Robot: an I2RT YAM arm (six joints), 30 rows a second.
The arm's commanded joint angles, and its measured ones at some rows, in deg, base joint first. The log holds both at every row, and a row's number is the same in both.
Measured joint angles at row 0:
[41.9, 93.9, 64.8, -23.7, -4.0, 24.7]
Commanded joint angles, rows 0 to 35:
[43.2, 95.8, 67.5, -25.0, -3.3, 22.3]
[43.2, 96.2, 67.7, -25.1, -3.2, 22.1]
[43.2, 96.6, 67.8, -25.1, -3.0, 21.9]
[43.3, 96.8, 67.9, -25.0, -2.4, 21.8]
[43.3, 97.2, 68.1, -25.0, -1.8, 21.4]
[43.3, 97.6, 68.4, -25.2, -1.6, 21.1]
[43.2, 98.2, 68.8, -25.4, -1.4, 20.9]
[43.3, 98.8, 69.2, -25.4, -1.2, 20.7]
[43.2, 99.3, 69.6, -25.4, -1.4, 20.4]
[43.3, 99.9, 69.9, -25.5, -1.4, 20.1]
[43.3, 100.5, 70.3, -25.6, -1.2, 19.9]
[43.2, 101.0, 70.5, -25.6, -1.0, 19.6]
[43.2, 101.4, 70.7, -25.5, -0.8, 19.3]
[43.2, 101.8, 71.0, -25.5, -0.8, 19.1]
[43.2, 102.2, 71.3, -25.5, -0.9, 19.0]
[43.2, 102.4, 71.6, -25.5, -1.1, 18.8]
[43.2, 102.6, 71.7, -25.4, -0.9, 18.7]
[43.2, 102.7, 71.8, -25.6, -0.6, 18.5]
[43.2, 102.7, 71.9, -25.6, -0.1, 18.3]
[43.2, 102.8, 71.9, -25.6, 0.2, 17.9]
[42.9, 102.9, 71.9, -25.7, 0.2, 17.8]
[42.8, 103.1, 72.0, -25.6, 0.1, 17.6]
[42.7, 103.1, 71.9, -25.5, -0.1, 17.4]
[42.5, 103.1, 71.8, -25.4, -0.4, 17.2]
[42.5, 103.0, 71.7, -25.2, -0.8, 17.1]
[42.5, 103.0, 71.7, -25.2, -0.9, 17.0]
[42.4, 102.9, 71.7, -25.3, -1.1, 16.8]
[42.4, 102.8, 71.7, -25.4, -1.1, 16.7]
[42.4, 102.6, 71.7, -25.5, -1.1, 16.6]
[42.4, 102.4, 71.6, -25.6, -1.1, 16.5]
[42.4, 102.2, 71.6, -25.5, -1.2, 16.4]
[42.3, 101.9, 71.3, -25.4, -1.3, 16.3]
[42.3, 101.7, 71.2, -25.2, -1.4, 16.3]
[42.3, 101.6, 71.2, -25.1, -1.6, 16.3]
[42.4, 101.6, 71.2, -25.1, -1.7, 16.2]
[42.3, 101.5, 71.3, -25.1, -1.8, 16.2]
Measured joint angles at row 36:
[42.6, 102.0, 71.1, -25.9, -2.2, 17.0]
